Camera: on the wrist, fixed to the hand. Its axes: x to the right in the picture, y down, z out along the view.
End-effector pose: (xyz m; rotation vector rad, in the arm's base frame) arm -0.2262 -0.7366 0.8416 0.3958 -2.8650 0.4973
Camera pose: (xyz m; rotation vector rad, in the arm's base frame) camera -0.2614 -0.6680 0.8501 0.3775 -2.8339 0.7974
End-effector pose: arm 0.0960 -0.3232 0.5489 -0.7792 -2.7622 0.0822
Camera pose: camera 0.1225 -0.2535 0.5705 -0.7728 -2.6855 0.3620
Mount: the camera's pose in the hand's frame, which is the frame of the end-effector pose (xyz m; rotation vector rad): 0.0198 0.0701 -0.0267 0.2024 0.0009 0.0353
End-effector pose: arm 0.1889 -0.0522 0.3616 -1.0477 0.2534 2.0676
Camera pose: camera 0.1471 -0.1011 0.3183 -0.9268 0.4743 2.0244
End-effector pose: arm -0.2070 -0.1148 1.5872 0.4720 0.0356 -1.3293
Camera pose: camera -0.1299 -0.1125 1.5790 0.6417 -0.1071 -1.3039
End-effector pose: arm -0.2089 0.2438 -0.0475 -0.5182 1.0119 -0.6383
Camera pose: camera -0.2080 0.2768 -0.1177 -0.3218 0.9432 -0.7008
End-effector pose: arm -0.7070 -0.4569 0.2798 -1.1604 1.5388 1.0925
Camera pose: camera -0.7824 -0.4744 0.2754 -0.9993 1.6349 0.9347
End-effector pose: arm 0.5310 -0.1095 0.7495 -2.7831 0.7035 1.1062
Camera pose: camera 0.5300 -0.1858 0.7635 -2.6113 0.8183 0.9792
